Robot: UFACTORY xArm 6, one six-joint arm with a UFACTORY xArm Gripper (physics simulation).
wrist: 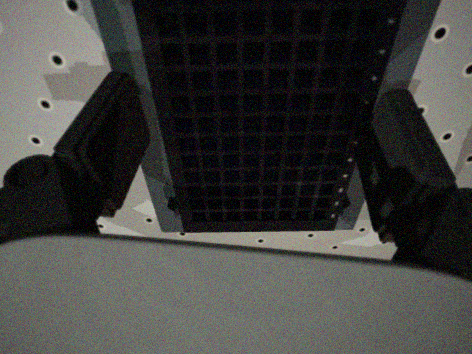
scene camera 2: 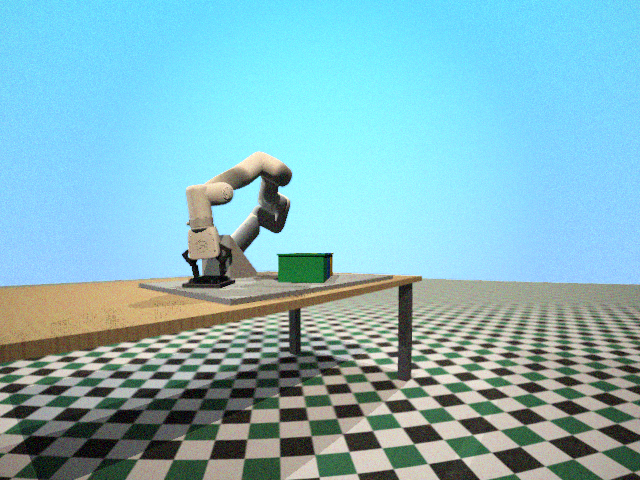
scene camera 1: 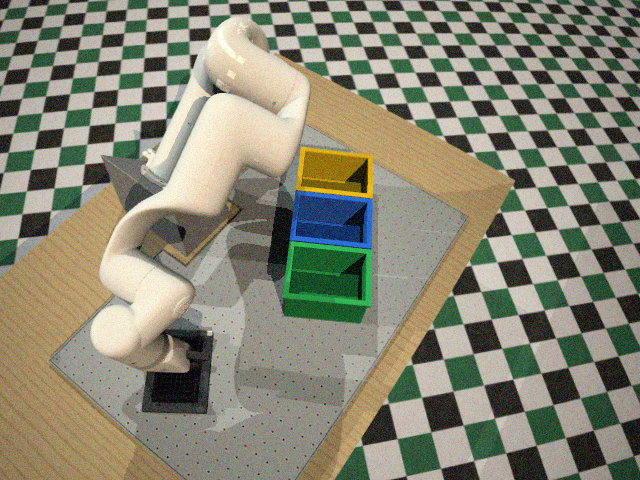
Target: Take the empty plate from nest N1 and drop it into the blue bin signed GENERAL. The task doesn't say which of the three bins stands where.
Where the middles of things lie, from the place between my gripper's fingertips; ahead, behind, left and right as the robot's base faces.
Labels:
I see my gripper 10 mm short of the black gridded plate (scene camera 1: 170, 387) and 10 mm above it.

